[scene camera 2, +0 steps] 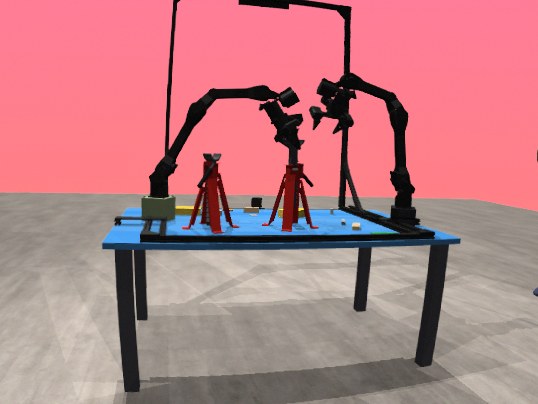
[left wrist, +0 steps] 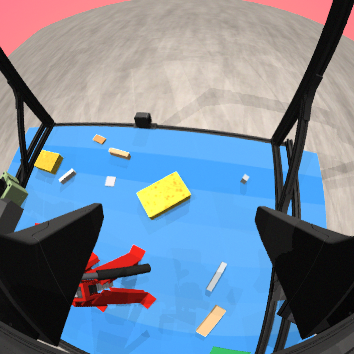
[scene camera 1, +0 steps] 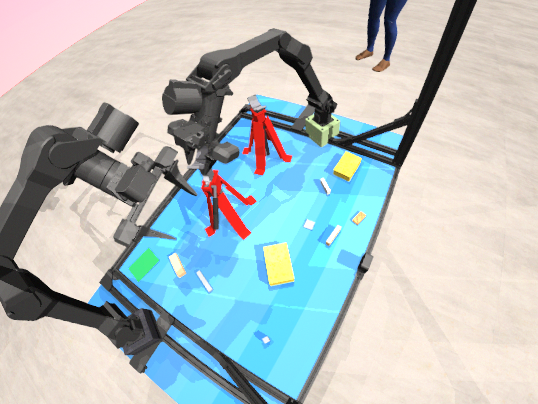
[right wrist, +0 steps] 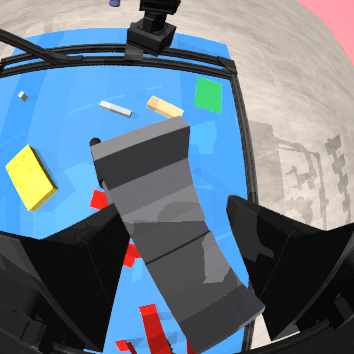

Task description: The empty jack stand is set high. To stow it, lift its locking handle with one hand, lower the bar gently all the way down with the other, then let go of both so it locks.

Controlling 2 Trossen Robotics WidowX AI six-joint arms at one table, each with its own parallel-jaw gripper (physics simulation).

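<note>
The red jack stand [scene camera 1: 233, 216] [scene camera 2: 288, 200] [left wrist: 120, 296] stands upright with its grey bar [scene camera 2: 293, 156] raised out of the top. Its black locking handle [scene camera 1: 215, 207] [scene camera 2: 308, 180] [left wrist: 127, 271] hangs slanting down at the side; its end [right wrist: 95, 142] peeks out past the saddle in the right wrist view. My right gripper [scene camera 1: 200, 161] [scene camera 2: 295, 145] [right wrist: 180, 203] is shut on the grey saddle [right wrist: 167, 200] at the bar's top. My left gripper [scene camera 1: 185, 216] [scene camera 2: 325, 130] [left wrist: 181, 213] is open and empty, above and to one side of the stand, apart from the handle.
A second red jack stand [scene camera 1: 259, 142] [scene camera 2: 212, 200] stands nearby with its saddle low. Yellow sponges [scene camera 1: 278, 264] [scene camera 1: 347, 166], small blocks [scene camera 1: 176, 265] [scene camera 1: 333, 235] and a green sheet [scene camera 1: 144, 264] lie on the blue table. A black frame [scene camera 1: 345, 312] edges it.
</note>
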